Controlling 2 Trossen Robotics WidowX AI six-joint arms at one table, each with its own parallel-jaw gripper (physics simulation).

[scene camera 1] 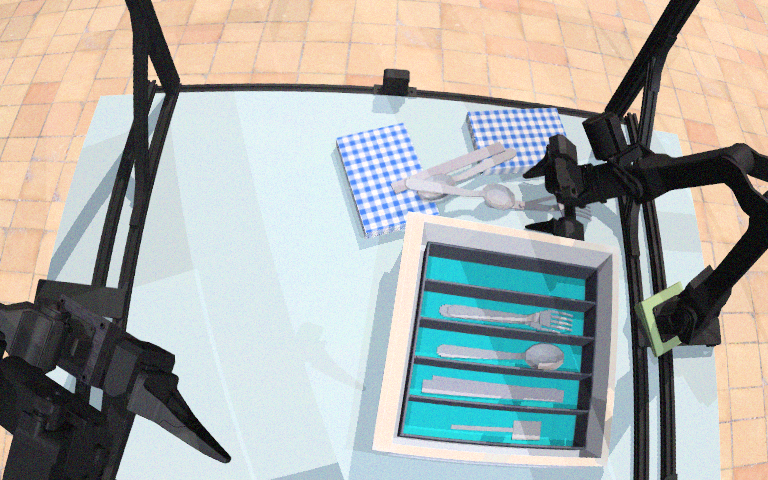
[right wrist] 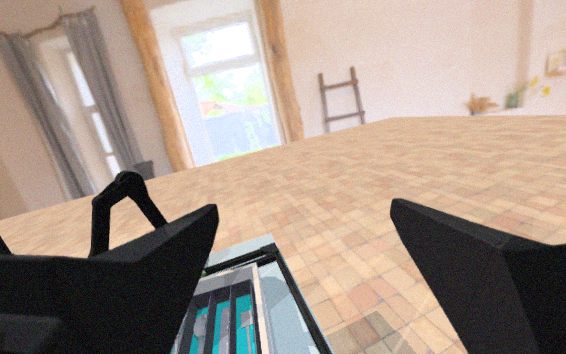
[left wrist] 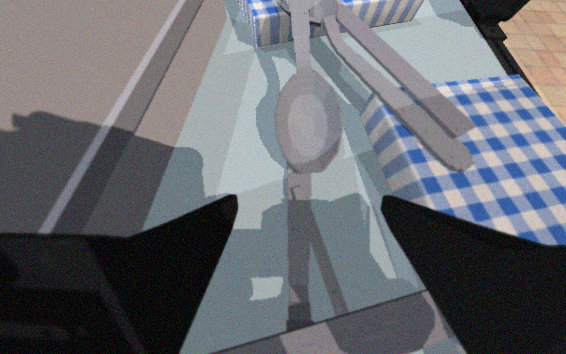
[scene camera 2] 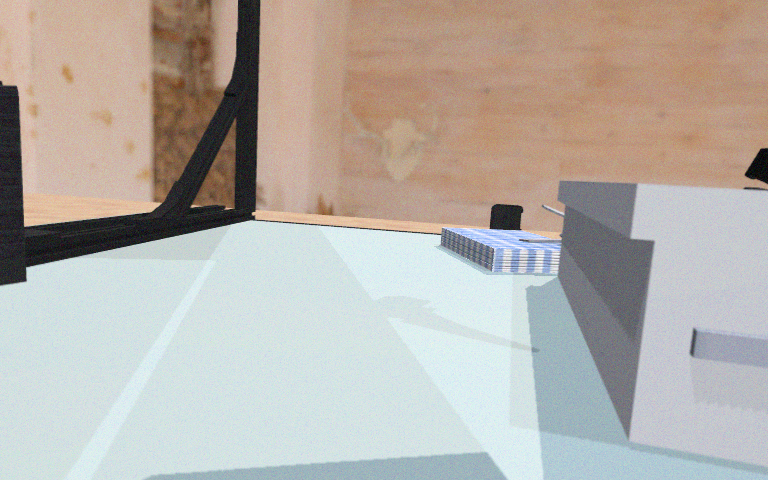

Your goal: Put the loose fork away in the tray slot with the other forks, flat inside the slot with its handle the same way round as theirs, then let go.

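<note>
The loose fork [scene camera 1: 532,206] [left wrist: 299,240] lies beyond the tray, handle to the left and tines to the right in scene camera 1, partly hidden by my left gripper [scene camera 1: 527,199] [left wrist: 308,201]. That gripper is open and empty, its fingers on either side above the fork's handle. In the left wrist view a flat grey piece [left wrist: 305,342] crosses the fork at the bottom; the tines do not show there. The forks [scene camera 1: 481,313] in the tray [scene camera 1: 390,339] [scene camera 2: 707,254] have handles left, tines right, in the second slot from the top. My right gripper [right wrist: 304,209] is open and empty, at the lower left of scene camera 1.
A spoon [scene camera 1: 499,196] [left wrist: 309,120] lies at the fork's handle end. More cutlery [scene camera 1: 464,164] leans over two checked cloth stacks [scene camera 1: 376,169] [scene camera 1: 518,127] [left wrist: 490,150]. A thin handle [left wrist: 327,280] lies beside the fork. Other tray slots hold a spoon [scene camera 1: 543,356], knives [scene camera 1: 492,388] and a small spatula [scene camera 1: 526,430].
</note>
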